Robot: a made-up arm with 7 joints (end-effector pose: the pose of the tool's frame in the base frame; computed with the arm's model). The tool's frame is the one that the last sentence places.
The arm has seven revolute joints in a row. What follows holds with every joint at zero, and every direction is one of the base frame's.
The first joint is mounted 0.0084 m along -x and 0.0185 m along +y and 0.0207 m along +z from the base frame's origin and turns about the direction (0, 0.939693, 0.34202), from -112.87 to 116.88 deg.
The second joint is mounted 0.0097 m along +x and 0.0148 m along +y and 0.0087 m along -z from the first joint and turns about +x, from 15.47 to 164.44 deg.
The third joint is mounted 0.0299 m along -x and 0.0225 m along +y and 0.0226 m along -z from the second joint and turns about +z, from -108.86 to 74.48 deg.
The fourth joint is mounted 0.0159 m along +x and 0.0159 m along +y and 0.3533 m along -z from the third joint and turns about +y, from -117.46 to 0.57 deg.
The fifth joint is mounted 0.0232 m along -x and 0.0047 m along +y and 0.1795 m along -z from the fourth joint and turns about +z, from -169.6 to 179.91 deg.
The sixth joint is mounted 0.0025 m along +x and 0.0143 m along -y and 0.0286 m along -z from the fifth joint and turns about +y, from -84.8 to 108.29 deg.
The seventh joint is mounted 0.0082 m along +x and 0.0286 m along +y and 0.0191 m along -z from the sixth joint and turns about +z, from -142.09 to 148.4 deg.
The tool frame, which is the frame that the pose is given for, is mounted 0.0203 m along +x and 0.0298 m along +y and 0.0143 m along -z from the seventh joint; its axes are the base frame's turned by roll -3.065, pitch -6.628 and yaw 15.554 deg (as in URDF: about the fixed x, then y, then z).
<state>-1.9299 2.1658 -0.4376 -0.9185 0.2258 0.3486 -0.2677</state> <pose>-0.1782 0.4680 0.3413 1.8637 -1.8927 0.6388</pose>
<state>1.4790 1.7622 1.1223 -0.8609 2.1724 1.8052 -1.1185</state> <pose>0.0887 0.5828 0.1498 -0.3317 -0.0905 0.0748</pose>
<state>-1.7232 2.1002 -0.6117 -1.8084 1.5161 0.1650 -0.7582</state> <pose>-0.0162 0.2939 0.3715 0.9456 -2.4131 -0.9860</pose>
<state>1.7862 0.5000 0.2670 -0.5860 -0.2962 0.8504 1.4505</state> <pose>-0.5778 0.1928 0.1559 2.0934 0.9864 0.9398</pose>
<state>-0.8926 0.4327 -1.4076 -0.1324 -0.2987 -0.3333 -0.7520</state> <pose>0.4784 0.1520 -0.3230 0.7662 -0.4879 -2.4168</pose>
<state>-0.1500 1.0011 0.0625 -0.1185 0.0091 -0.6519 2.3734</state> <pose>0.0652 0.5878 -0.2779 -0.6784 -1.5527 1.9185</pose>
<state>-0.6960 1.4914 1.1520 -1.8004 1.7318 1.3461 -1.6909</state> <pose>0.0012 0.3702 0.2793 1.2212 -1.8915 -1.4880</pose>
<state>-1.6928 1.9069 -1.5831 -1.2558 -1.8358 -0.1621 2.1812</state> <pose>0.2332 0.4404 0.2193 1.1288 -1.2463 -0.8001</pose>
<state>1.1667 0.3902 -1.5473 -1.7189 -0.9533 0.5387 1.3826</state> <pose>-0.3294 -0.0959 -0.2286 -0.7423 0.0086 0.3412</pose>
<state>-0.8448 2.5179 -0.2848 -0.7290 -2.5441 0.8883 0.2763</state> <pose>-0.0988 0.3790 0.4608 -2.0149 -1.6123 0.3780</pose>
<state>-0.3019 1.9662 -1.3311 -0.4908 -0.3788 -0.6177 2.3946</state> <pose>0.0434 0.6213 0.1808 0.6826 -0.7993 0.8000</pose>
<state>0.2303 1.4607 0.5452 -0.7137 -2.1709 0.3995 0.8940</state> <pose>0.0960 0.5933 0.0493 2.1061 0.0046 -0.9591</pose>
